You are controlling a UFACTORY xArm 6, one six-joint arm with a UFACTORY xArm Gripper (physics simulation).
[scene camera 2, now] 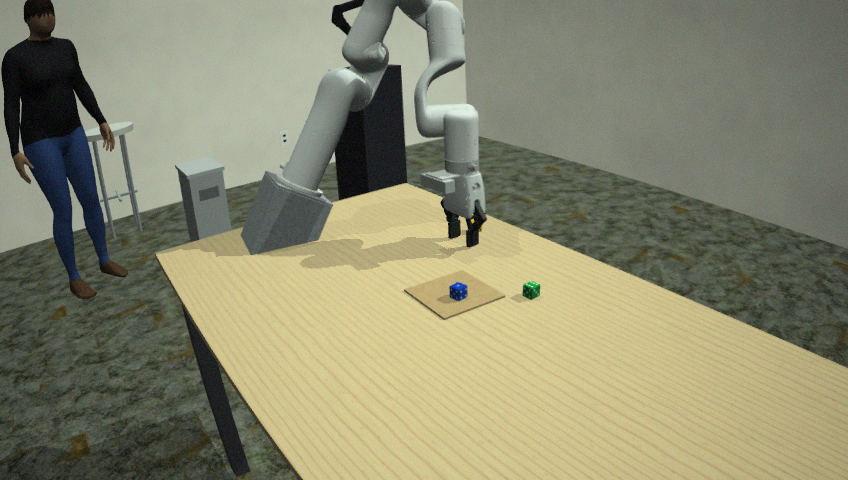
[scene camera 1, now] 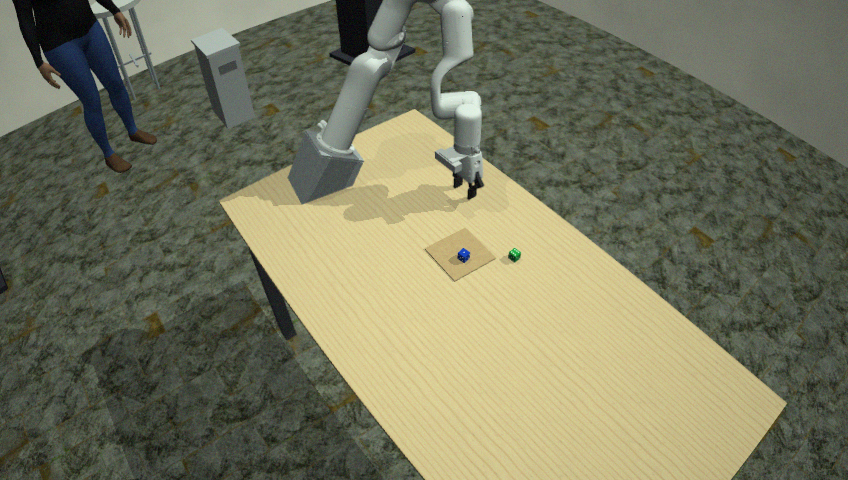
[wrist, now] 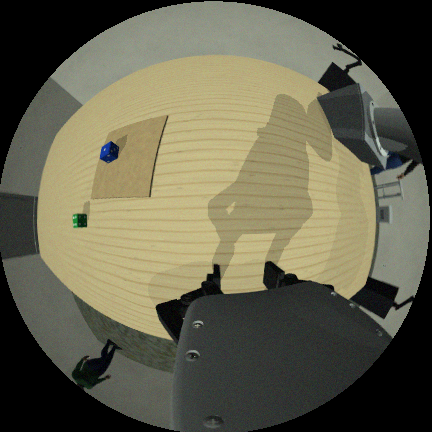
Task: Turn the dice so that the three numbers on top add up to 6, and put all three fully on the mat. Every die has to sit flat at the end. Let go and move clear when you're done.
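Frame: origin at the arm's base, x ahead, y left, z up, level; centimetres.
Seen in the pictures: gripper, fingertip midpoint: (scene camera 2: 463, 241) (scene camera 1: 464, 191) (wrist: 241, 273); arm's base, origin of the base link: (scene camera 2: 298, 186) (scene camera 1: 334, 144).
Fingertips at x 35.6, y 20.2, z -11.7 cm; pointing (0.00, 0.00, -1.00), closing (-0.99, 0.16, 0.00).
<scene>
Offsets run from my fingertips to a thing's middle. Level surfaces: height alone.
A blue die @(dx +17.4, dy -20.8, dz +1.4 cm) (scene camera 1: 463, 255) (scene camera 2: 458, 291) (wrist: 109, 152) sits flat on the brown mat @(dx +15.4, dy -19.8, dz -0.1 cm) (scene camera 1: 468, 239) (scene camera 2: 427, 291) (wrist: 132, 177); its top seems to show one pip. A green die @(dx +27.3, dy -11.1, dz +1.0 cm) (scene camera 1: 514, 255) (scene camera 2: 531, 290) (wrist: 79, 220) sits flat on the table, off the mat to its right in the scene views, with several pips on top. A yellow die (scene camera 2: 480, 225) shows in small part behind the right finger in scene view 2; its top is hidden. My gripper (scene camera 1: 464, 188) (scene camera 2: 463, 236) (wrist: 241, 273) points down, open and empty, low over the table behind the mat, close to the yellow die.
The wooden table @(dz -0.2 cm) (scene camera 1: 535, 333) (scene camera 2: 505, 380) (wrist: 190, 165) bears the arm's grey base block (scene camera 1: 326, 169) (scene camera 2: 285, 214) (wrist: 345, 112) at its back left. The table's right edge runs near the gripper. A person, a stool and a grey bin stand on the floor beyond the table.
</scene>
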